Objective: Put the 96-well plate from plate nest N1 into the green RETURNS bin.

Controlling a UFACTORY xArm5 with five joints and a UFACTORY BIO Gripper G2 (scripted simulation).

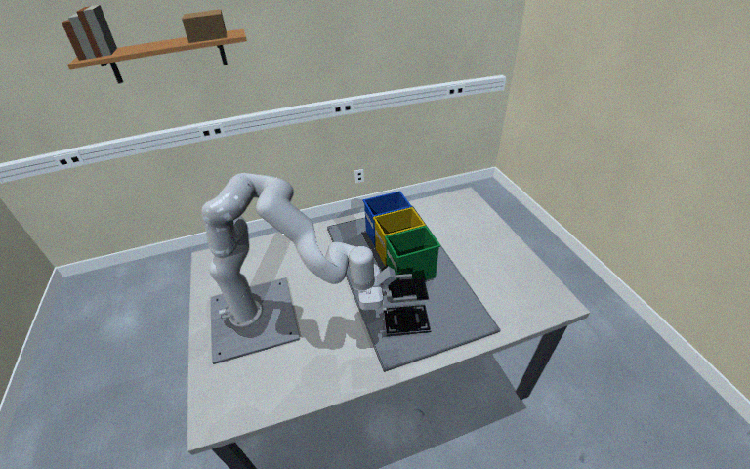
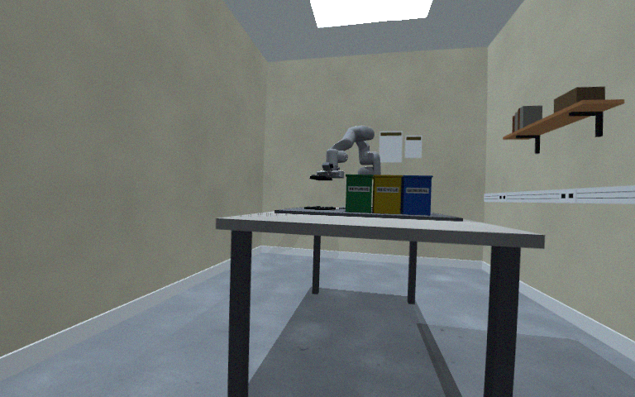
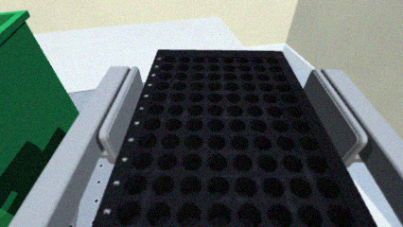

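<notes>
Right now the green RETURNS bin is 10 cm ahead of my hand, 22 cm to the left of it and 10 cm below it. The rest, counted from my hand: black 96-well plate: 1 cm below; plate nest N1: 18 cm below; yellow RECYCLE bin: 10 cm ahead, 35 cm to the left, 10 cm below.
</notes>
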